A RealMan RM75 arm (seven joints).
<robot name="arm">
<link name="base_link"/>
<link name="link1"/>
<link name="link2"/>
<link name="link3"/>
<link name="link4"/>
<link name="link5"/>
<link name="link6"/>
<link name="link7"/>
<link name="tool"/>
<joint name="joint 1" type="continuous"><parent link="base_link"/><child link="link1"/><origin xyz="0 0 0.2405" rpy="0 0 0"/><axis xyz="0 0 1"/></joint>
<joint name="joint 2" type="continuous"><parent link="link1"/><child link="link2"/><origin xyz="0 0 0" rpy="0 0 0"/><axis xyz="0 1 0"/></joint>
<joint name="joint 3" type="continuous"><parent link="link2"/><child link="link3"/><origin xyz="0 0 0.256" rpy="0 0 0"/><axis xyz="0 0 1"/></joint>
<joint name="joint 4" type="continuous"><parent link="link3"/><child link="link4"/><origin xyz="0 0 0" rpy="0 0 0"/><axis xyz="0 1 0"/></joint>
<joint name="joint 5" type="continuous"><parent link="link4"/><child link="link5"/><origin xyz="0 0 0.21" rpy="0 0 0"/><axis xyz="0 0 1"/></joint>
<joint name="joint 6" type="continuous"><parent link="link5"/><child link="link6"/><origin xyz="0 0 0" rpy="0 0 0"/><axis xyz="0 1 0"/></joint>
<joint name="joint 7" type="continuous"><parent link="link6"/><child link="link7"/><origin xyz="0 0 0.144" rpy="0 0 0"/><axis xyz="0 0 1"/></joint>
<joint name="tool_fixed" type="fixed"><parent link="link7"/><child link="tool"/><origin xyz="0 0 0" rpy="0 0 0"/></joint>
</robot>
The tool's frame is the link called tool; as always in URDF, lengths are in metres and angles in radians. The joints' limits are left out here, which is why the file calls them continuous.
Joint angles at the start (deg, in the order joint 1, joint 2, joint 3, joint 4, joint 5, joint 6, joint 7): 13.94 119.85 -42.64 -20.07 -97.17 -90.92 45.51
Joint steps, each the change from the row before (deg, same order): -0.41 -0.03 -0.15 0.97 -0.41 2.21 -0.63; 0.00 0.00 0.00 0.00 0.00 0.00 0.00; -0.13 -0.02 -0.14 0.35 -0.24 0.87 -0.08; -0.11 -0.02 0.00 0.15 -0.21 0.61 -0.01; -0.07 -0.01 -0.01 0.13 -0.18 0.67 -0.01; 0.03 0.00 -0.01 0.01 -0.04 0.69 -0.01; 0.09 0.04 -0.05 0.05 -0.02 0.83 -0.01; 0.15 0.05 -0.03 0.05 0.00 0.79 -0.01; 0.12 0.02 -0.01 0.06 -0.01 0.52 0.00; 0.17 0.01 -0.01 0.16 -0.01 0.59 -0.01; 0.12 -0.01 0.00 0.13 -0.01 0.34 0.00
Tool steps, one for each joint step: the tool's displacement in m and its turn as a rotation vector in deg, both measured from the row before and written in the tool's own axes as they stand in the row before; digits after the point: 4 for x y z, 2 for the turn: 0.0086 0.0008 -0.0017 1.34 1.97 0.58; 0.0000 0.0000 0.0000 0.00 0.00 0.00; 0.0034 0.0004 -0.0005 0.37 0.87 0.33; 0.0022 -0.0001 -0.0006 0.34 0.62 0.19; 0.0021 -0.0003 -0.0003 0.37 0.63 0.15; 0.0012 -0.0012 0.0002 0.43 0.51 -0.03; 0.0013 -0.0012 0.0008 0.45 0.57 -0.01; 0.0009 -0.0013 0.0011 0.41 0.49 -0.04; 0.0006 -0.0009 0.0008 0.26 0.33 -0.02; 0.0007 -0.0009 0.0010 0.26 0.36 0.03; 0.0004 -0.0005 0.0006 0.14 0.21 0.03
